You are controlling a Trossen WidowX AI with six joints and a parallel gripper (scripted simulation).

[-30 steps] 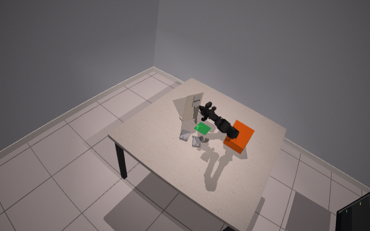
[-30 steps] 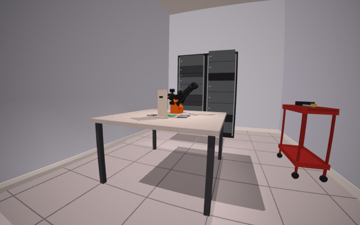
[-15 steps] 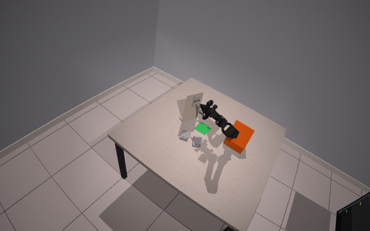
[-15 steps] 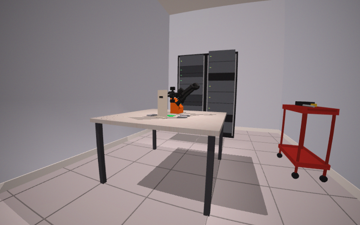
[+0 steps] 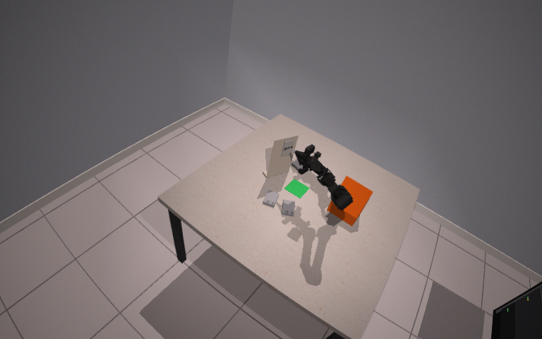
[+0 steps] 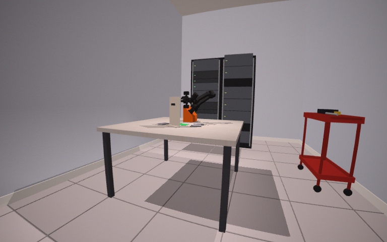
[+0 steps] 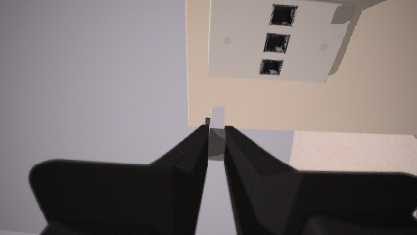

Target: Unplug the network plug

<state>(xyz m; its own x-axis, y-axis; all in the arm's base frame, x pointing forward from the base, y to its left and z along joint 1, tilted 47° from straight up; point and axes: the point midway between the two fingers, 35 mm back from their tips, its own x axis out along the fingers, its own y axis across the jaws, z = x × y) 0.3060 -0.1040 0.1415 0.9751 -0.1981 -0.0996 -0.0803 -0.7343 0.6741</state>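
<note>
Now: the green marked square 70 mm behind my gripper tip, 20 mm to the right of it and 280 mm below it. From my gripper tip the other things lie so: cream upright panel: 90 mm ahead, 60 mm to the right, 140 mm below; pale grey network plug: right at my gripper tip.
</note>
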